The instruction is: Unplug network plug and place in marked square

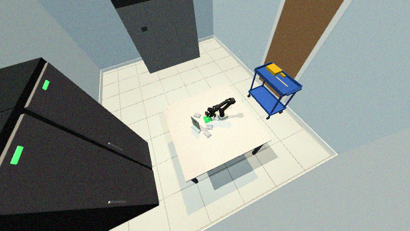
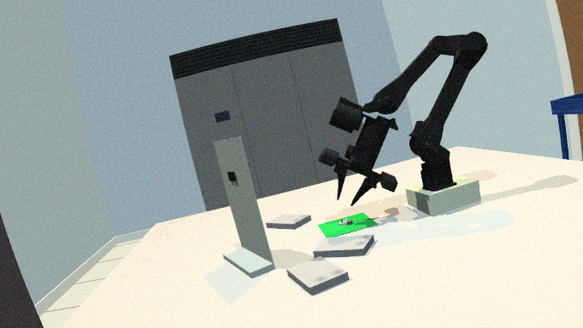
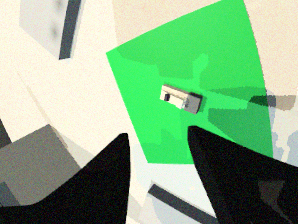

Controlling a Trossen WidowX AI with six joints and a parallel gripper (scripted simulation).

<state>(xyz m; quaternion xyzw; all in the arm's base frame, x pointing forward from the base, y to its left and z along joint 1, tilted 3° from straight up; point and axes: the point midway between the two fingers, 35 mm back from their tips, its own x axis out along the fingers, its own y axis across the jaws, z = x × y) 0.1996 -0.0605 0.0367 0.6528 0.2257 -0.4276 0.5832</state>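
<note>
Right now my gripper tip is 10 mm short of the pale network plug, 10 mm to the left of it and 50 mm above it. The rest, counted from my gripper tip: green marked square 10 mm ahead, 50 mm below; upright panel 230 mm ahead, 70 mm to the left, 60 mm above.
</note>
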